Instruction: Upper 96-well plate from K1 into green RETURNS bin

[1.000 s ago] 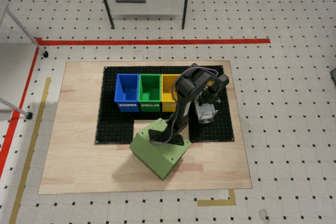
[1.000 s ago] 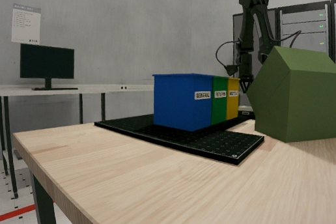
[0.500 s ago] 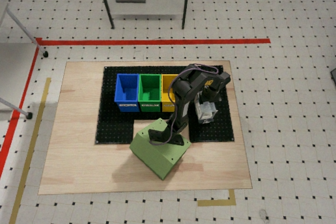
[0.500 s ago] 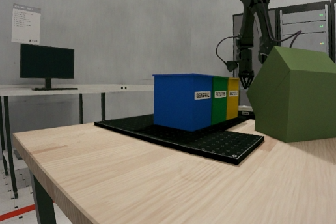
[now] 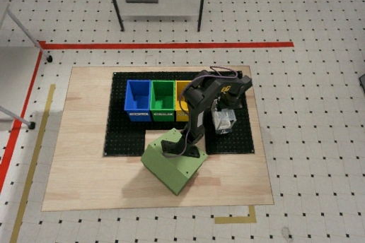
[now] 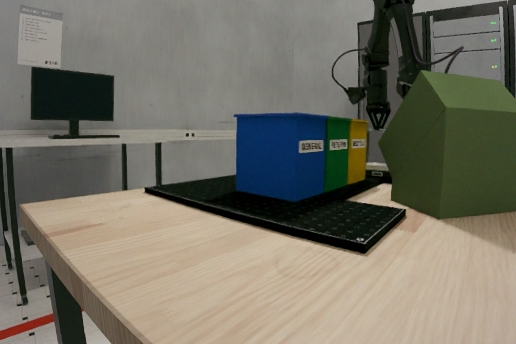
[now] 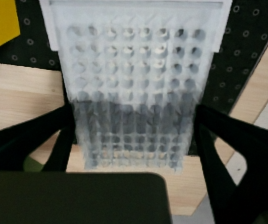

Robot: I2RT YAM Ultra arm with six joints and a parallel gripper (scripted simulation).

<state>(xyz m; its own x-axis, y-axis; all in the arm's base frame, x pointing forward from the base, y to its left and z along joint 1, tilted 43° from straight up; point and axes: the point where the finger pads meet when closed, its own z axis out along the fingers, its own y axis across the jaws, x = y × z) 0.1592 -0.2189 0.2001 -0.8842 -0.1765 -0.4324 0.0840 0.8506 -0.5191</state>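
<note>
My hand is 31 cm to the right of the green returns bin, 16 cm short of it and 7 cm above it. From my hand the other things lie so: clear 96-well plate (1 cm below); yellow bin (18 cm to the left, 12 cm ahead, 7 cm below); blue bin (44 cm to the left, 19 cm ahead, 7 cm below).
</note>
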